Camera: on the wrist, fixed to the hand. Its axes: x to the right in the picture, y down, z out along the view.
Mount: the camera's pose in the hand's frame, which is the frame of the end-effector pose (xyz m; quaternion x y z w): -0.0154 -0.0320 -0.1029 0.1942 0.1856 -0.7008 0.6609
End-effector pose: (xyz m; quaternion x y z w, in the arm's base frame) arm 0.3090 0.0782 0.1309 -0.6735 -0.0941 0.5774 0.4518
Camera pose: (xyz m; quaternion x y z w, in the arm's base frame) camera 0.4056 0.0351 0.1568 -0.3986 -0.3382 -0.0417 0.8515
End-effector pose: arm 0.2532 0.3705 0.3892 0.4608 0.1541 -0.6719 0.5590
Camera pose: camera 0.2698 0.4647 0.3372 -0.4298 -0.3980 0.7802 0.2195
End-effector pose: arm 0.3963 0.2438 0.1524 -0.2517 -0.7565 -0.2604 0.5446
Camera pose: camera 0.4506 0.1499 0.1618 0.5179 -0.6258 -0.4535 0.3667
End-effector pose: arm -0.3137 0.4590 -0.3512 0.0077 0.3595 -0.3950 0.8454
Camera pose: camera -0.4038 0.4778 -0.4094 -0.0094 0.3232 -0.9219 0.2137
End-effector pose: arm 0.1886 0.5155 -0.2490 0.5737 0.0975 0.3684 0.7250
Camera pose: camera 0.1331 0.5815 -0.3155 0.3832 0.6726 -0.1771 0.6078
